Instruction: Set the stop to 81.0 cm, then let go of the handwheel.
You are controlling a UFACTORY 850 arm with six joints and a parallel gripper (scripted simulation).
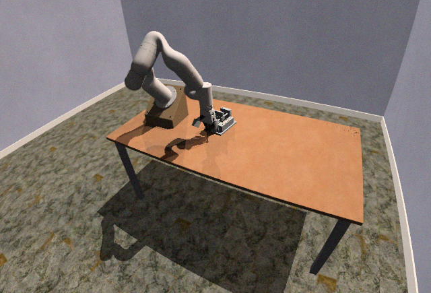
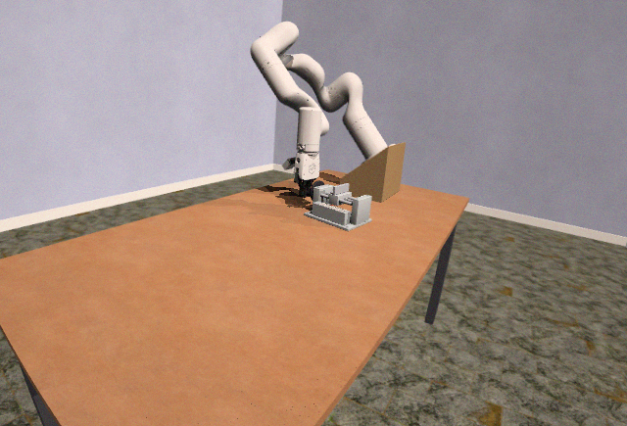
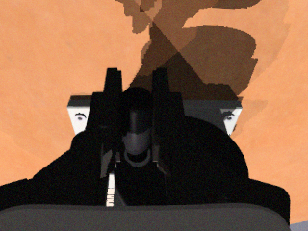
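My hand is 15 cm to the right of the grey stop fixture and 2 cm below it. The rest, counted from my hand: handwheel (3 cm to the left).
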